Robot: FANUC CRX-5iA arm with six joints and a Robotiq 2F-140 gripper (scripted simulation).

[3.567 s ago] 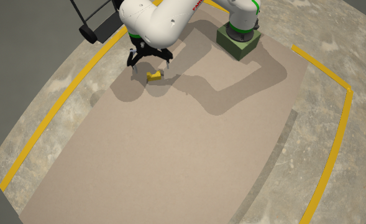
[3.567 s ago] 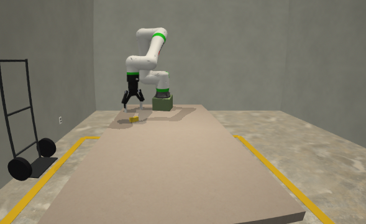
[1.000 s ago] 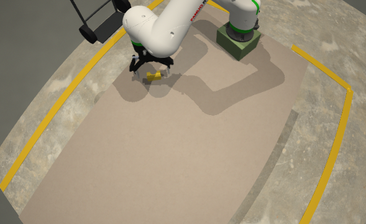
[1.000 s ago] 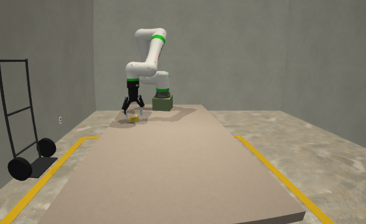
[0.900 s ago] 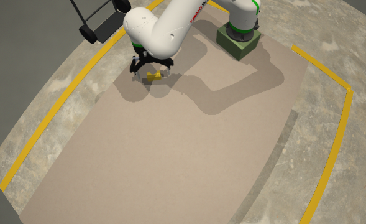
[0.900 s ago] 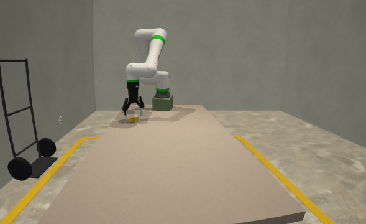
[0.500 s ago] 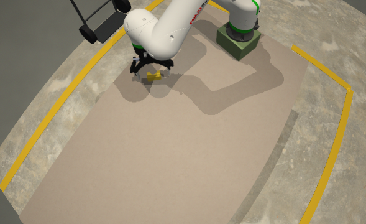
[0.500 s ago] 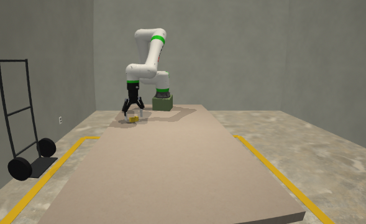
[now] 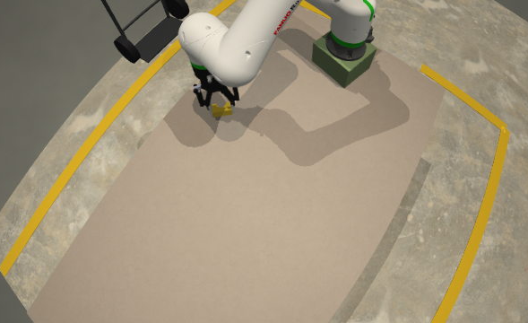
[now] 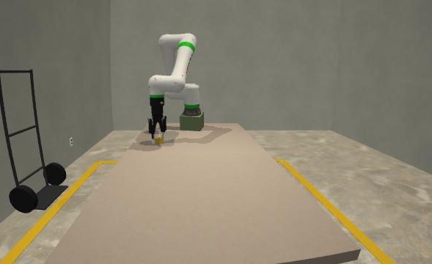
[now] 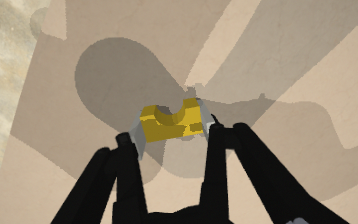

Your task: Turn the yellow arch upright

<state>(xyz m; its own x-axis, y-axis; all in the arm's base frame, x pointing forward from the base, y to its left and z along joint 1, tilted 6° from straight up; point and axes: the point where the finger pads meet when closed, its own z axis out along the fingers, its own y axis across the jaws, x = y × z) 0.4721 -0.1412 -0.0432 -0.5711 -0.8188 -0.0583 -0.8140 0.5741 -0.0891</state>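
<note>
The yellow arch lies 2 cm below my hand.
</note>
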